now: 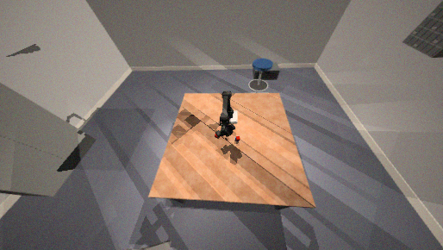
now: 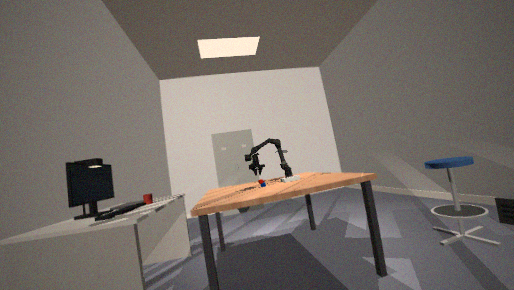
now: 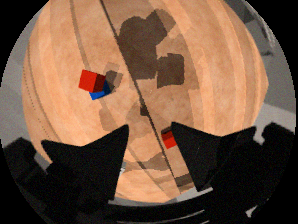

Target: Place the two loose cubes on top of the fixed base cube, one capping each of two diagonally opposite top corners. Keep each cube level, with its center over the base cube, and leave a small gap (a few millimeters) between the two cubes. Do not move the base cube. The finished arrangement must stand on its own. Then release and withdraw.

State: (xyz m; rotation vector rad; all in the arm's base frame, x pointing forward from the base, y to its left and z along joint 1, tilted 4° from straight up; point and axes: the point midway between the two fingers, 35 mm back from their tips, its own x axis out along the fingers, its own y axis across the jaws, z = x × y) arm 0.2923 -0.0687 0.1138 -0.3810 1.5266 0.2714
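My gripper tip is now 12 cm to the right of the blue cube and 9 cm above it.
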